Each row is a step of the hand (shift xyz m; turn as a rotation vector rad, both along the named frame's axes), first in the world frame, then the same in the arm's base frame.
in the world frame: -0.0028 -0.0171 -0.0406 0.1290 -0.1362 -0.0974
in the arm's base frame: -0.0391 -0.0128 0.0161 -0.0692 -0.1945 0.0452
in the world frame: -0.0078 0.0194 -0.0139 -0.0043 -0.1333 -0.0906
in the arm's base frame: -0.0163 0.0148 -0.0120 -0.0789 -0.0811 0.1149
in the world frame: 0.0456 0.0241 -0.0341 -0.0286 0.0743 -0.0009
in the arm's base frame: -0.0302 -0.0301 -0.0448 -0.0106 0.0634 -0.0470
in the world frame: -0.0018 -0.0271 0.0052 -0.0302 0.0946 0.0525
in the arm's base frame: 0.0072 -0.0122 0.0237 0.0403 0.0835 -0.0635
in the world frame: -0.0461 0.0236 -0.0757 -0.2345 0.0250 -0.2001
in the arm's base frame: -0.0824 0.0398 0.0055 -0.2284 0.1789 0.1070
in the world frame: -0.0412 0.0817 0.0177 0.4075 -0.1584 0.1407
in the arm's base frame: 0.0056 0.0806 -0.0465 0.2019 -0.4030 -0.0882
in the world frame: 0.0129 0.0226 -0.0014 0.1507 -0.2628 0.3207
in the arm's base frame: -0.0017 0.0011 -0.0260 0.3576 -0.2186 0.1376
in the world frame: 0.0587 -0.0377 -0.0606 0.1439 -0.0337 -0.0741
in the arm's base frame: -0.0496 -0.0779 0.0002 -0.0530 -0.1487 -0.0492
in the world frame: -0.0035 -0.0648 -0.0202 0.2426 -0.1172 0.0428
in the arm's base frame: -0.0149 -0.0347 0.0565 0.0816 -0.2582 -0.0330
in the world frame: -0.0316 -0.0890 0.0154 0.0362 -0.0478 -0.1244
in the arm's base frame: 0.0189 -0.0190 0.0919 -0.1146 -0.0740 0.0212
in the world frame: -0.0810 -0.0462 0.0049 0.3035 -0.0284 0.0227
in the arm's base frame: -0.0011 0.0434 0.0827 0.0616 -0.2643 -0.1406
